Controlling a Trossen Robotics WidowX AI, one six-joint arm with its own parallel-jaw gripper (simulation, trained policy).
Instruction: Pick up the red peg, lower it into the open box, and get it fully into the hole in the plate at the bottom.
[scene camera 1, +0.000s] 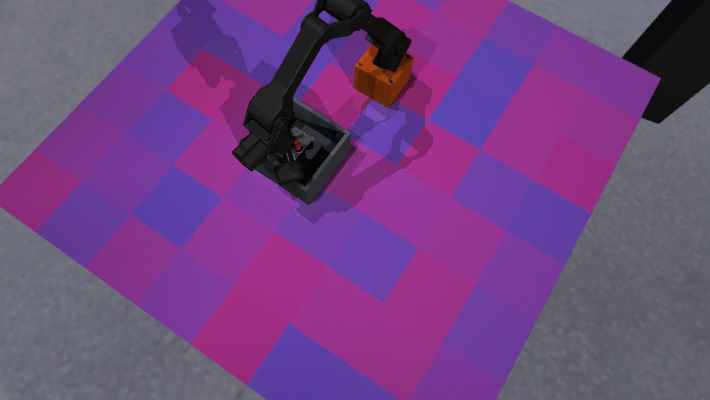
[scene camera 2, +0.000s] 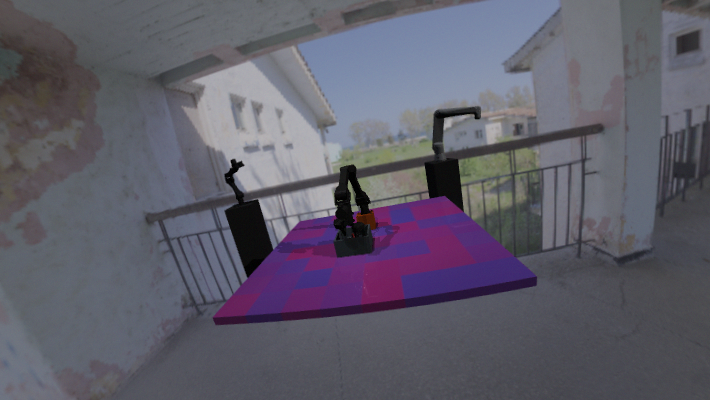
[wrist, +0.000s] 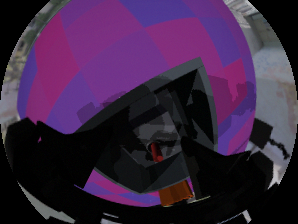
dark grey box: scene camera 1; scene camera 2; wrist 185, 91
same spot on dark grey box: (scene camera 1: 336, 140) = (scene camera 2: 365, 235)
